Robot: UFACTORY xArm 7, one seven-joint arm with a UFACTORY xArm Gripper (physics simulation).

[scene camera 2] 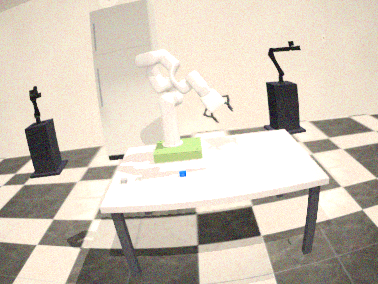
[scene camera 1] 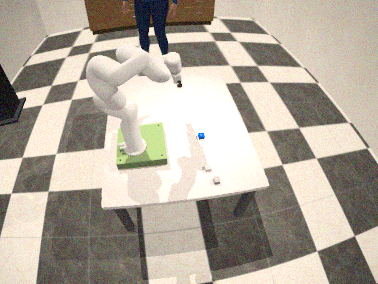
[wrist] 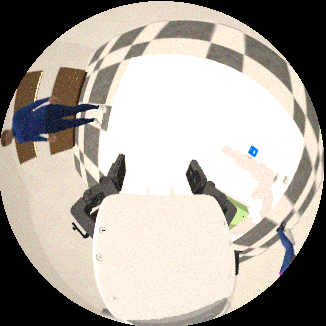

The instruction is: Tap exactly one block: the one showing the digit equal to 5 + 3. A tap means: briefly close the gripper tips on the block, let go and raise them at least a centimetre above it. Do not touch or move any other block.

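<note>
A small blue block (scene camera 1: 201, 135) (scene camera 2: 182, 174) (wrist: 253, 151) sits on the white table (scene camera 1: 225, 110) (scene camera 2: 260, 170) (wrist: 165, 100); a pale mark shows on its top, but the digit is too small to read. A whitish block (scene camera 1: 207, 168) and a greyish block (scene camera 1: 216, 180) sit near the table's front right corner in the first scene view; their digits cannot be read. A pale block (scene camera 2: 124, 181) also shows at the left in the second scene view. My gripper (scene camera 1: 179, 85) (scene camera 2: 218, 111) (wrist: 157, 164) is open and empty, high above the table and well away from all the blocks.
The arm stands on a green base (scene camera 1: 155, 145) (scene camera 2: 187, 152) (wrist: 240, 214) on the table. A person (scene camera 1: 152, 20) (wrist: 45, 120) stands beyond the table. Black pedestals (scene camera 2: 283, 106) (scene camera 2: 44, 147) with small arms and a tall fridge (scene camera 2: 122, 70) stand behind it.
</note>
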